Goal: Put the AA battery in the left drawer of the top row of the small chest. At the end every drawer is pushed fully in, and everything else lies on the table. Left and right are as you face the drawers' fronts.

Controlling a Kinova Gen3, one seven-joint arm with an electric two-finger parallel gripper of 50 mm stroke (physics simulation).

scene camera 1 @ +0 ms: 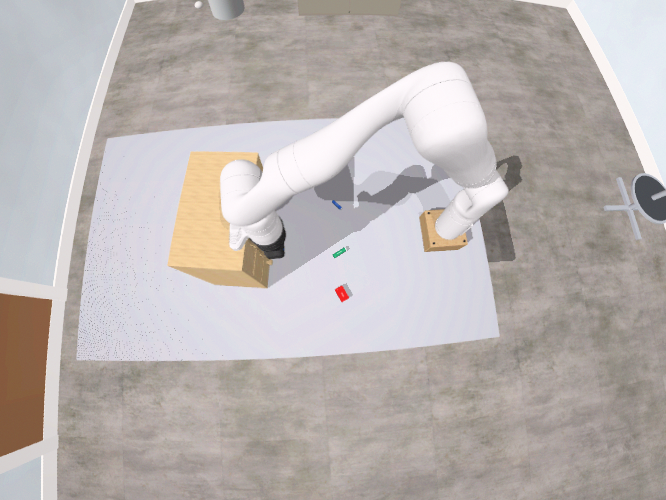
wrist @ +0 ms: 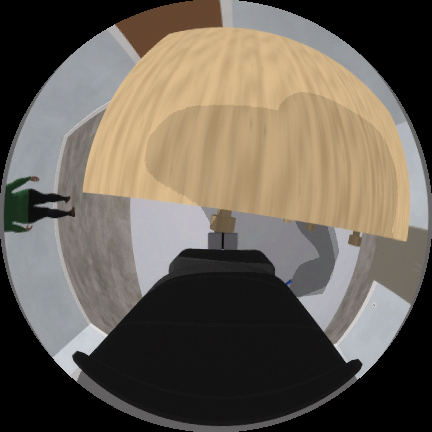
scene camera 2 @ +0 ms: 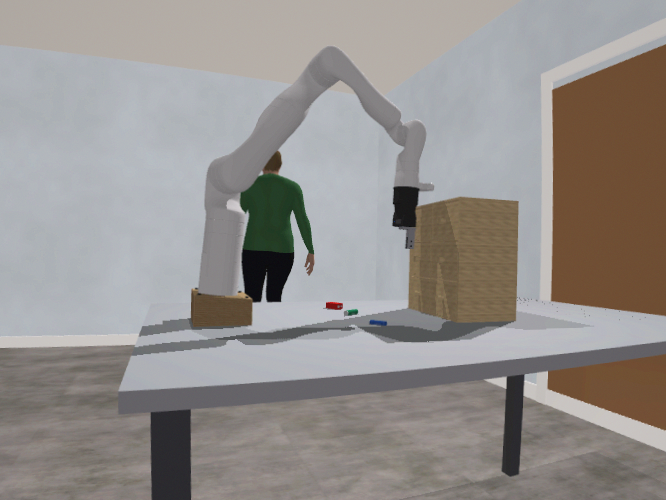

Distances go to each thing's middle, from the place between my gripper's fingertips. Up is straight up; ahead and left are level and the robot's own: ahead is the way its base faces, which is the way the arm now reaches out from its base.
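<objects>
Wooden chest (scene camera 2: 487, 239): 12 cm ahead of my hand, 3 cm below it, 8 cm to the right of it.
</objects>
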